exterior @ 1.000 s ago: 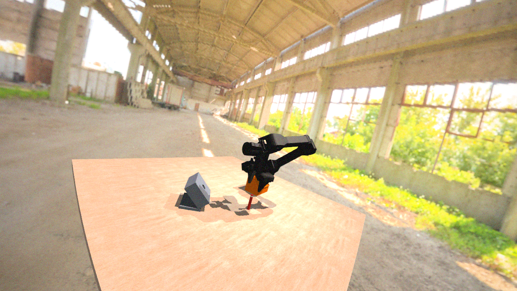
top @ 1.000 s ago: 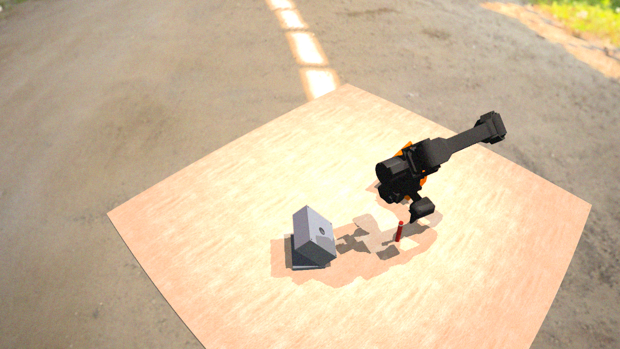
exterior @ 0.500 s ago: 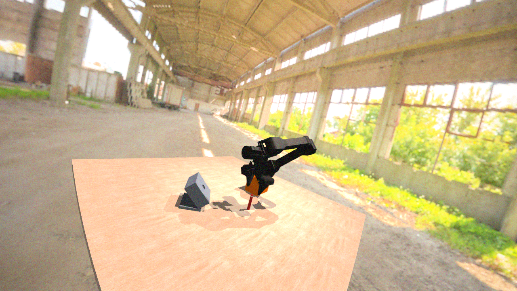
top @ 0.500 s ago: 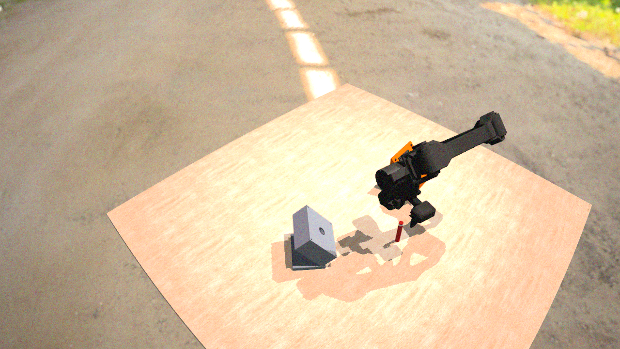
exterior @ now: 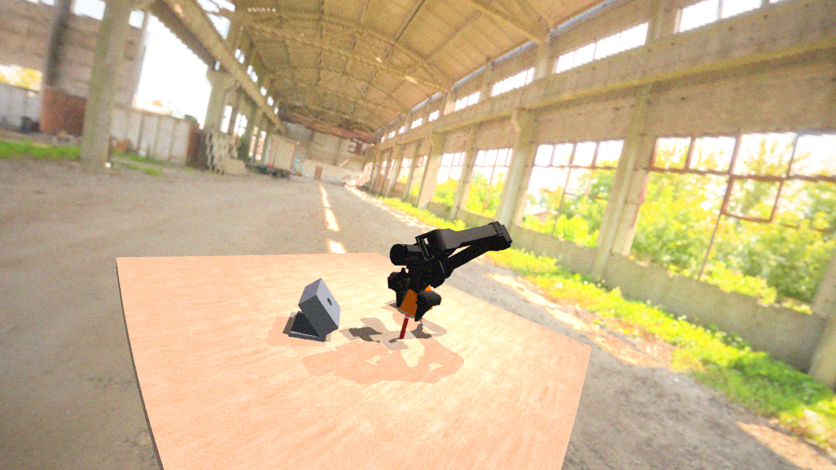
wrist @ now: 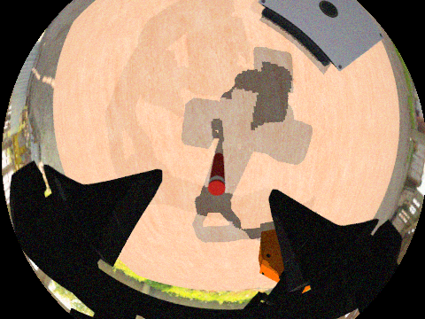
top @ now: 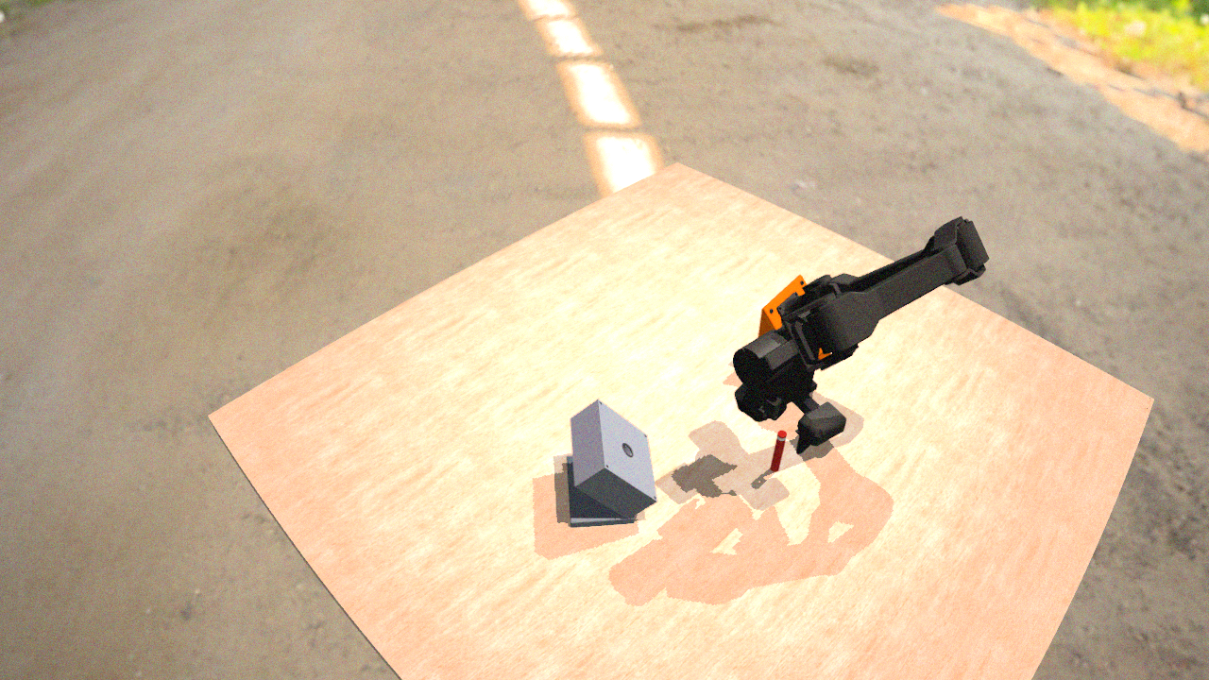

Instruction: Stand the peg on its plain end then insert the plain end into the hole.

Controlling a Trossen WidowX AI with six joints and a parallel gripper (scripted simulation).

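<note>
Now: the red peg 3 cm below my gripper tip. Round my gripper tip: grey sloped panel (19 cm ahead, 16 cm to the right, 1 cm below).
</note>
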